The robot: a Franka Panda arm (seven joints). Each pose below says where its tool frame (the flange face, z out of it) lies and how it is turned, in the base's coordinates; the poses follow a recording.
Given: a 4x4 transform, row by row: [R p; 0 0 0 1], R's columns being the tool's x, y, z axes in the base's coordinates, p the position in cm. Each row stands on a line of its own.
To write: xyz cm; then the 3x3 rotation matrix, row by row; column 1 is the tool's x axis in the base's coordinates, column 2 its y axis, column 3 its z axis. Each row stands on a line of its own. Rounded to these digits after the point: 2 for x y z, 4 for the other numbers.
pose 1, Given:
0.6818, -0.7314, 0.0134, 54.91
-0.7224, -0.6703, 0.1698, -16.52
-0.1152, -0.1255, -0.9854, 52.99
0, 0, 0, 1
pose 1, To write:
54.91, -16.52, 52.99
0.6818, -0.7314, 0.0134
-0.7224, -0.6703, 0.1698
-0.1152, -0.1255, -0.9854

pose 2, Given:
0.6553, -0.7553, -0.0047, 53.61
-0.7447, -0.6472, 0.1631, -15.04
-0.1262, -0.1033, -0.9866, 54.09
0, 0, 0, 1
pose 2, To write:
53.61, -15.04, 54.09
0.6553, -0.7553, -0.0047
-0.7447, -0.6472, 0.1631
-0.1262, -0.1033, -0.9866

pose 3, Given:
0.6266, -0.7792, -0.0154, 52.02
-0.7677, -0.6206, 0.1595, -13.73
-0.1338, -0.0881, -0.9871, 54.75
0, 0, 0, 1
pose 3, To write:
52.02, -13.73, 54.75
0.6266, -0.7792, -0.0154
-0.7677, -0.6206, 0.1595
-0.1338, -0.0881, -0.9871

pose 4, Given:
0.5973, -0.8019, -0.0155, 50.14
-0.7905, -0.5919, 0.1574, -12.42
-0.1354, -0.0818, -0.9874, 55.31
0, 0, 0, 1
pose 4, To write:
50.14, -12.42, 55.31
0.5973, -0.8019, -0.0155
-0.7905, -0.5919, 0.1574
-0.1354, -0.0818, -0.9874

